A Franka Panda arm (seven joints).
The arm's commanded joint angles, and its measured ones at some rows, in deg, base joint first. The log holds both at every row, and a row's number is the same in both.
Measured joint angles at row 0:
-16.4, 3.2, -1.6, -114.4, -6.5, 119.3, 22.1
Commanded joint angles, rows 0 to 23:
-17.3, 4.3, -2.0, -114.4, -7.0, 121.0, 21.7
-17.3, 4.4, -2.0, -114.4, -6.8, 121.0, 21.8
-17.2, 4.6, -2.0, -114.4, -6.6, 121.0, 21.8
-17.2, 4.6, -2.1, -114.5, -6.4, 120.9, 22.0
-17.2, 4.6, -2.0, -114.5, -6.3, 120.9, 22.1
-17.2, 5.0, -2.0, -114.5, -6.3, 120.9, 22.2
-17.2, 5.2, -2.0, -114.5, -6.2, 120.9, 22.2
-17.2, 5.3, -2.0, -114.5, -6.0, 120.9, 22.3
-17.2, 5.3, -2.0, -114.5, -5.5, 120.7, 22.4
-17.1, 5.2, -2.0, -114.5, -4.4, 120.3, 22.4
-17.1, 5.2, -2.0, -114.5, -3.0, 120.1, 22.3
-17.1, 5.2, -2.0, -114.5, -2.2, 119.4, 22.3
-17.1, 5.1, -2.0, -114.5, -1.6, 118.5, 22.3
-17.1, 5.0, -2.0, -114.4, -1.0, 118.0, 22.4
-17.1, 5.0, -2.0, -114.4, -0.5, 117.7, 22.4
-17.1, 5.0, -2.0, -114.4, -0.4, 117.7, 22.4
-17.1, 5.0, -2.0, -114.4, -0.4, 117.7, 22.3
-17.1, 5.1, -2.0, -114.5, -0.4, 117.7, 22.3
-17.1, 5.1, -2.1, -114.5, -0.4, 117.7, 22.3
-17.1, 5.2, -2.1, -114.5, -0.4, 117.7, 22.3
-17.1, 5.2, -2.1, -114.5, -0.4, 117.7, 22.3
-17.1, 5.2, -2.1, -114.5, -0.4, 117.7, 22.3
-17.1, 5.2, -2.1, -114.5, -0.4, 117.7, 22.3
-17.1, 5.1, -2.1, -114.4, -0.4, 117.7, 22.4
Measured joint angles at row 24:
-17.0, 5.4, -2.2, -114.5, -1.4, 118.7, 22.2
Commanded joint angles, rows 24 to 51:
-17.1, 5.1, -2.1, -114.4, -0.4, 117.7, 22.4
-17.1, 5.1, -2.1, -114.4, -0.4, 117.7, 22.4
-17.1, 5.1, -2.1, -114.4, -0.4, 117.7, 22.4
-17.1, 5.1, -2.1, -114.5, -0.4, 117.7, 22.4
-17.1, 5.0, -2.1, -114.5, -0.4, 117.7, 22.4
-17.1, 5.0, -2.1, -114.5, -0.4, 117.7, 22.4
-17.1, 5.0, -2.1, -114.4, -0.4, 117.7, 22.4
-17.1, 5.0, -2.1, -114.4, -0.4, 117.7, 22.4
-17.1, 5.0, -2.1, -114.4, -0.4, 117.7, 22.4
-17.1, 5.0, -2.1, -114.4, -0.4, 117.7, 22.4
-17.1, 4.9, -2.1, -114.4, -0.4, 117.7, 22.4
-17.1, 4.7, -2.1, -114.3, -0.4, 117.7, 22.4
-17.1, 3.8, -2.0, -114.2, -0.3, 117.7, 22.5
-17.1, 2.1, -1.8, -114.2, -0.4, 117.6, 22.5
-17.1, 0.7, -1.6, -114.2, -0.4, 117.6, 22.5
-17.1, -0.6, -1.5, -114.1, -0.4, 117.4, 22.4
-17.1, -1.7, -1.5, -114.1, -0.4, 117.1, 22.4
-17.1, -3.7, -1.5, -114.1, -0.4, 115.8, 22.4
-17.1, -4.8, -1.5, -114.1, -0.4, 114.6, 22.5
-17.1, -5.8, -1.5, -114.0, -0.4, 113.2, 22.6
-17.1, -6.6, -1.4, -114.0, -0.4, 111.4, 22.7
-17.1, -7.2, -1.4, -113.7, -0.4, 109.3, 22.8
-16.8, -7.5, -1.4, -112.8, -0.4, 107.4, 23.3
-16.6, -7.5, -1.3, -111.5, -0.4, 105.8, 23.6
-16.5, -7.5, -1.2, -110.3, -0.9, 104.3, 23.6
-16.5, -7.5, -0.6, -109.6, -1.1, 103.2, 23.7
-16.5, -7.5, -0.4, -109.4, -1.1, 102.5, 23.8
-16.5, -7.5, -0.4, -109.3, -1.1, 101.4, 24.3
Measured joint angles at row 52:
-16.5, -7.9, -1.4, -111.3, -1.3, 104.9, 22.5
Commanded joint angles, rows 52 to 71:
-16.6, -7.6, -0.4, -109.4, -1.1, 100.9, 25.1
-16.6, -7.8, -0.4, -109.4, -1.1, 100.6, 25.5
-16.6, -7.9, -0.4, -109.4, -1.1, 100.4, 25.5
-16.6, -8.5, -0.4, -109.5, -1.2, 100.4, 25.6
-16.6, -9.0, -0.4, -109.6, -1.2, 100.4, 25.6
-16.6, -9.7, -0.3, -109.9, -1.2, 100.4, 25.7
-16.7, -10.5, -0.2, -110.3, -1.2, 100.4, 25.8
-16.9, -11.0, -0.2, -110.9, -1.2, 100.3, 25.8
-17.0, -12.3, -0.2, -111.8, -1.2, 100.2, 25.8
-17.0, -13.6, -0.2, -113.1, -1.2, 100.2, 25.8
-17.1, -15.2, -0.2, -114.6, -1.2, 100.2, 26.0
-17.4, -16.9, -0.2, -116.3, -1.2, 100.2, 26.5
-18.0, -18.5, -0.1, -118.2, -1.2, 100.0, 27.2
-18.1, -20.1, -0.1, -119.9, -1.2, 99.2, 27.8
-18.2, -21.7, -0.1, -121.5, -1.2, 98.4, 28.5
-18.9, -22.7, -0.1, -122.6, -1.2, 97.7, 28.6
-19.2, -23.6, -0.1, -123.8, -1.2, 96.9, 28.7
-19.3, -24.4, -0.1, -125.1, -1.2, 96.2, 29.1
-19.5, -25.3, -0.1, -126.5, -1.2, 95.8, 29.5
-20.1, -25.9, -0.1, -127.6, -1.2, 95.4, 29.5
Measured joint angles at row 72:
-18.4, -22.5, -0.9, -123.2, -1.3, 96.7, 28.1
